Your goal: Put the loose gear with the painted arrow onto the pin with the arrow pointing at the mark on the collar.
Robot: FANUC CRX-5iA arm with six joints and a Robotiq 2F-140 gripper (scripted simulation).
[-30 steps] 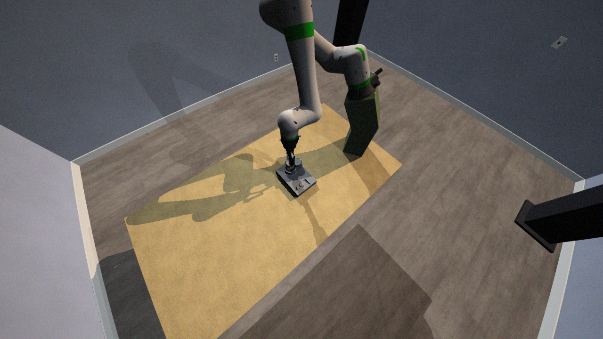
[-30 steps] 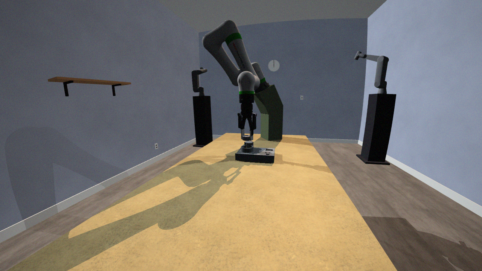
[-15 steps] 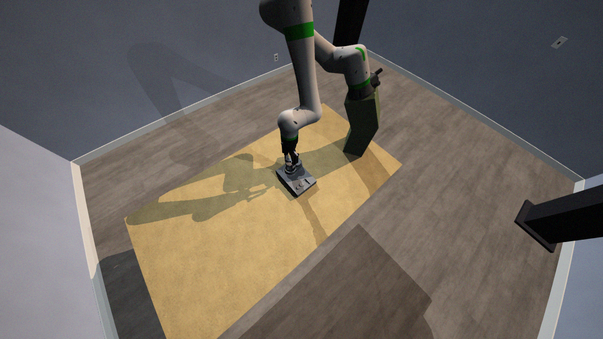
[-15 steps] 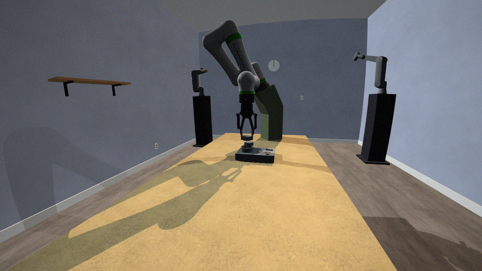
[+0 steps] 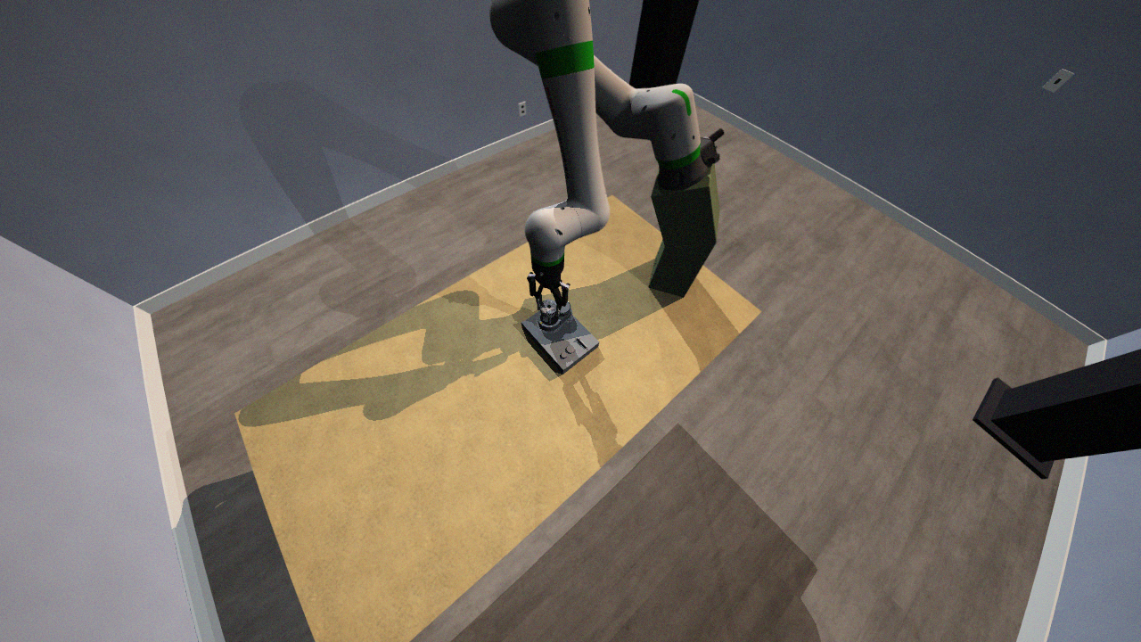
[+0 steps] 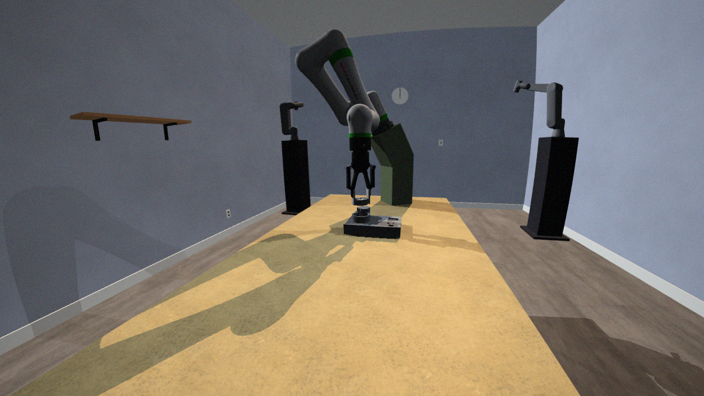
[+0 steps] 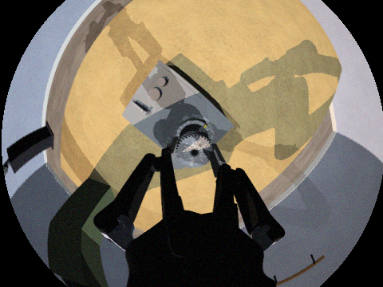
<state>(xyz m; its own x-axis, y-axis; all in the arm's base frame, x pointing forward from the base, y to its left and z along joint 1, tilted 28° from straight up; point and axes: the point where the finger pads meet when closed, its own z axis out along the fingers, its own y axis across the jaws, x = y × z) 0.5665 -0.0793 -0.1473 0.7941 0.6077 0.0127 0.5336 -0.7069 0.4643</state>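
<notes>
Right now my hand is 2 cm above the light toothed gear. Also, from my hand: peg (4 cm behind, 13 cm to the left, 10 cm below).
</notes>
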